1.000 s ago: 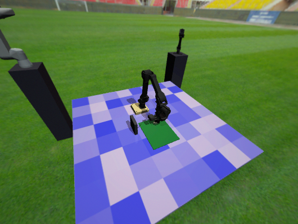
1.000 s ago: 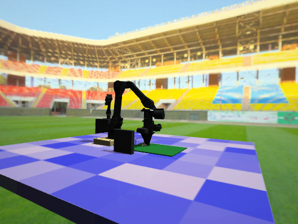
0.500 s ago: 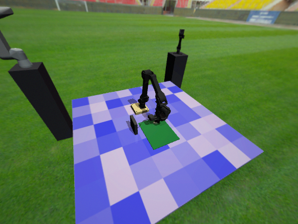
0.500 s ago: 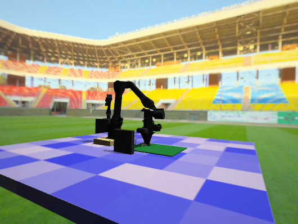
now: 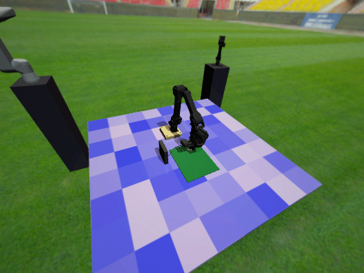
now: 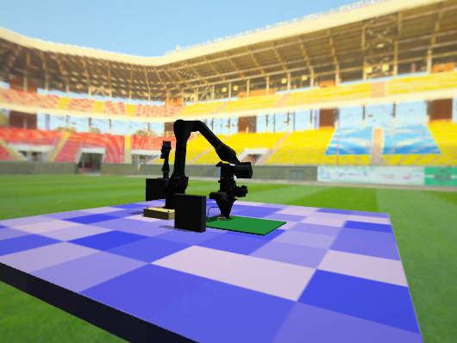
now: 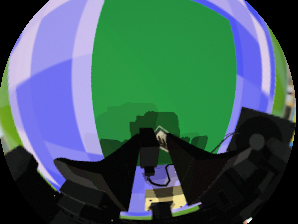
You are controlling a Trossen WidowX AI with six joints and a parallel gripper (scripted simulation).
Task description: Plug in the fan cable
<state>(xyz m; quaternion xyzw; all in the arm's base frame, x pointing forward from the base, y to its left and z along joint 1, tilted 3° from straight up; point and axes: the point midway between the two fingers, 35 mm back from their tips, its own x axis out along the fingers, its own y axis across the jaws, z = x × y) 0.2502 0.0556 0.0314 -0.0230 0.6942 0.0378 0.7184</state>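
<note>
Right now my gripper tip is 10 mm to the right of the black plug, 10 mm below it and 10 mm past it. The rest, counted from my gripper tip: black fan (220 mm to the right, 40 mm above); green board (80 mm ahead, 40 mm to the right, 30 mm below); pale header (20 mm to the right, 20 mm below, 10 mm behind).
</note>
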